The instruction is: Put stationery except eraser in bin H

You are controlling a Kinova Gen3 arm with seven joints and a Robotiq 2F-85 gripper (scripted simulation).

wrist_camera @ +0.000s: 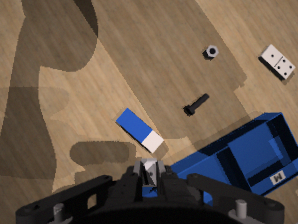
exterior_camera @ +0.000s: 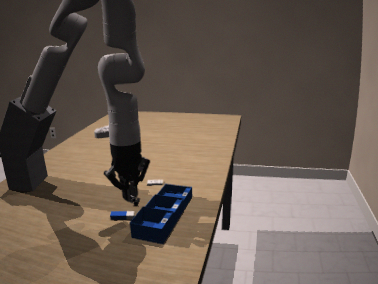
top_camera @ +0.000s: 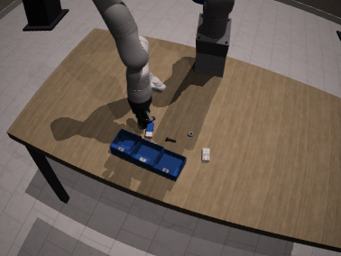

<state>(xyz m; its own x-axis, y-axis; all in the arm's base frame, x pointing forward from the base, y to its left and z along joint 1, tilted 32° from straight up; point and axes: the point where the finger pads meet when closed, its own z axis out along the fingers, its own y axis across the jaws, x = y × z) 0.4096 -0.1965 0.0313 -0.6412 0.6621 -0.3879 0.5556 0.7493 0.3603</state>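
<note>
Now: hand 80 mm above the flat blue pad, 50 mm to the left of it and 50 mm short of it. Also, from my hand: blue three-part bin 80 mm ahead, 60 mm below, 30 mm to the left; then black bolt 90 mm to the left, 80 mm below, 10 mm behind; then blue-and-white eraser 80 mm below, 30 mm behind, 20 mm to the left.
</note>
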